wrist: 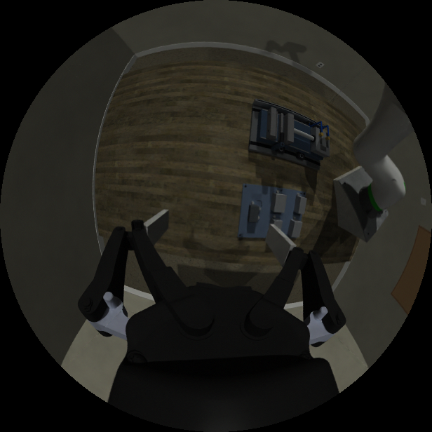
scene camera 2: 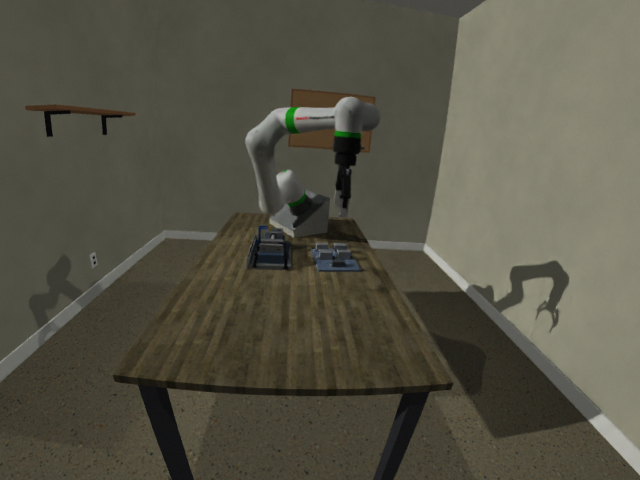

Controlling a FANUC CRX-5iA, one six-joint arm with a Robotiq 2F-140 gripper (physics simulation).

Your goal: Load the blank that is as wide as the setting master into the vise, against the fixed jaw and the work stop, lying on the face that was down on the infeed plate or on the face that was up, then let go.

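Frame: origin at the arm's base, x up, y right, z ahead, level; millimetres.
Seen in the pictures: gripper, fingertip midpoint: [scene camera 2: 340, 211]; arm's base, origin of the base link: [scene camera 2: 301, 207].
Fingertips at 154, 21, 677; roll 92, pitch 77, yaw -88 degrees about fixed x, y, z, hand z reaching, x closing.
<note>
Pixels of each thing's top centre, then the offset from my fingertips to it, as dx, dy, dz. "spot": a spot on its surface instead. Level surfaces: height alone.
- blue infeed plate, surface spot: [scene camera 2: 353, 267] spot: -281, -127, -90
- near-left blank, middle of its top: [scene camera 2: 325, 251] -245, -31, -207
- near-right blank, middle of its top: [scene camera 2: 344, 250] -245, -121, -198
- darker grey block, middle of its top: [scene camera 2: 338, 260] -256, -63, -116
- vise, middle of its top: [scene camera 2: 271, 235] -190, +213, -280
- wooden table, its level: dx -289
- thin blue bracket, surface spot: [scene camera 2: 261, 228] spot: -181, +251, -364
A blue infeed plate [scene camera 2: 353, 267] [wrist: 248, 196] lies on the table and carries several light grey blanks in two rows; two of them are the near-left blank [scene camera 2: 324, 254] and the near-right blank [scene camera 2: 343, 254]. A darker grey block [scene camera 2: 338, 263] [wrist: 254, 213], which looks like the setting master, lies apart from them on the plate. One blank [wrist: 277, 223] is partly hidden by a fingertip in the wrist view. The vise [scene camera 2: 271, 257] [wrist: 272, 124] stands beside the plate, with no blank seen between its jaws. My gripper [scene camera 2: 341, 206] [wrist: 218, 226] is open and empty, high above the table behind the plate.
The wooden table [scene camera 2: 289, 330] [wrist: 175, 150] runs under everything. The robot's grey base block [scene camera 2: 316, 221] [wrist: 350, 205] stands behind the vise and plate. A thin blue bracket [scene camera 2: 261, 228] [wrist: 325, 128] rises at the vise's rear end.
</note>
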